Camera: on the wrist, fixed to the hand. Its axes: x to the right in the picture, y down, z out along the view.
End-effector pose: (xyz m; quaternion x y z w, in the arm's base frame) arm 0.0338 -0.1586 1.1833 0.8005 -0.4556 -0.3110 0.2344
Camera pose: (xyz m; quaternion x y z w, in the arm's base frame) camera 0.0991 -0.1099 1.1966 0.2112 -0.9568 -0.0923 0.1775
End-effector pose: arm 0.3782 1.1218 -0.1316 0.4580 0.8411 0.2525 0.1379
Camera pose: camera 0.3248 1.0626 -0.1103 -0.9615 -0.2661 -0.0610 0.0315
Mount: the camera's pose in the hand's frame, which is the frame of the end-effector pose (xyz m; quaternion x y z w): -0.0208 -0.0525 -0.0602 0.1629 -0.1516 0.7032 0.6752
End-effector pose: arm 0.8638 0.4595 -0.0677 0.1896 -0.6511 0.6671 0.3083
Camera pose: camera 0.9226 0.5134 -0.0467 0.1785 0.5111 -0.7446 0.3906
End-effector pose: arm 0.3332 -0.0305 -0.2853 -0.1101 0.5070 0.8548 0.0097
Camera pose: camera 0.3710 -0.0553 -0.3544 -0.4134 -0.5576 -0.5181 0.4998
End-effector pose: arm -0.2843 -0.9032 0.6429 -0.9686 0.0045 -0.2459 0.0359
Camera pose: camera -0.3318 -0.8543 0.6895 -0.6823 0.6387 0.0053 0.3556
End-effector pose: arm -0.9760 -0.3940 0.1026 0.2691 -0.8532 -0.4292 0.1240
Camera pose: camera -0.9137 -0.4479 0.0972 -0.4632 -0.8541 -0.1044 0.2124
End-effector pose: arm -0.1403 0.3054 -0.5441 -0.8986 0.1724 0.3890 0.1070
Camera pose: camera -0.0931 0.3386 -0.4851 0.4091 -0.7955 -0.4461 0.0288
